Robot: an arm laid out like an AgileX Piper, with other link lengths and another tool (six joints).
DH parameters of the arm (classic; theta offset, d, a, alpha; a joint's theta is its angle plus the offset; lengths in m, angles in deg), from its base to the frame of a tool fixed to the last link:
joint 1: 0 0.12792 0 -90
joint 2: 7.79 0 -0.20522 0
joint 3: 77.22 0 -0.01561 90
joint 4: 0 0.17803 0 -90
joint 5: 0 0 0 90
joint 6: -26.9 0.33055 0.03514 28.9
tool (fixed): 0 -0.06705 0 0
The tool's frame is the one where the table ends.
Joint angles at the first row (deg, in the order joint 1, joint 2, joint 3, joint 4, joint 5, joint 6):
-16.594 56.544 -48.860 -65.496 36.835 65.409
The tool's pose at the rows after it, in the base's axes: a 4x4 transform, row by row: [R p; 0 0 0 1], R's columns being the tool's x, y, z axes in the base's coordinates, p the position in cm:
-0.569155 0.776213 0.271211 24.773; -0.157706 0.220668 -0.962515 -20.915; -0.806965 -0.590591 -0.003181 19.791; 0 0 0 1
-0.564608 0.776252 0.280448 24.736; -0.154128 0.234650 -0.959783 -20.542; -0.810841 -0.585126 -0.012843 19.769; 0 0 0 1
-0.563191 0.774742 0.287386 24.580; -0.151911 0.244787 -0.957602 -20.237; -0.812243 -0.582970 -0.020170 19.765; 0 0 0 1
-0.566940 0.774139 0.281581 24.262; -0.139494 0.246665 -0.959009 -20.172; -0.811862 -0.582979 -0.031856 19.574; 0 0 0 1
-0.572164 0.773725 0.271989 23.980; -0.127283 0.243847 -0.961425 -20.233; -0.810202 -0.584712 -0.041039 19.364; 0 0 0 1
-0.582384 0.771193 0.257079 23.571; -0.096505 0.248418 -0.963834 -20.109; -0.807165 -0.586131 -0.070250 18.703; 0 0 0 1
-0.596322 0.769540 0.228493 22.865; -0.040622 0.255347 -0.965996 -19.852; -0.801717 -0.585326 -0.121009 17.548; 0 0 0 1
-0.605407 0.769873 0.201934 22.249; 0.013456 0.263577 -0.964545 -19.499; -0.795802 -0.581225 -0.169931 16.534; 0 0 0 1
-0.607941 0.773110 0.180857 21.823; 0.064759 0.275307 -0.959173 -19.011; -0.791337 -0.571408 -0.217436 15.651; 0 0 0 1
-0.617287 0.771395 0.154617 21.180; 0.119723 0.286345 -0.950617 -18.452; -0.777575 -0.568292 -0.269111 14.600; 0 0 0 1
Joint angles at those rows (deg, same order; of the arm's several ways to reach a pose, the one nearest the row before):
-16.592 55.764 -48.860 -63.764 36.253 63.752
-16.597 54.966 -48.860 -61.809 36.098 62.146
-16.597 54.075 -48.861 -59.908 36.218 60.322
-16.783 53.591 -48.860 -58.465 36.793 59.214
-16.910 53.474 -48.859 -57.824 37.437 58.868
-16.937 53.474 -48.861 -55.972 38.703 58.195
-16.940 53.473 -48.672 -53.264 40.861 57.820
-16.943 53.474 -48.632 -50.631 42.872 57.584
-16.938 53.473 -48.634 -48.046 44.477 57.586
-16.941 53.475 -48.634 -45.202 46.610 57.203

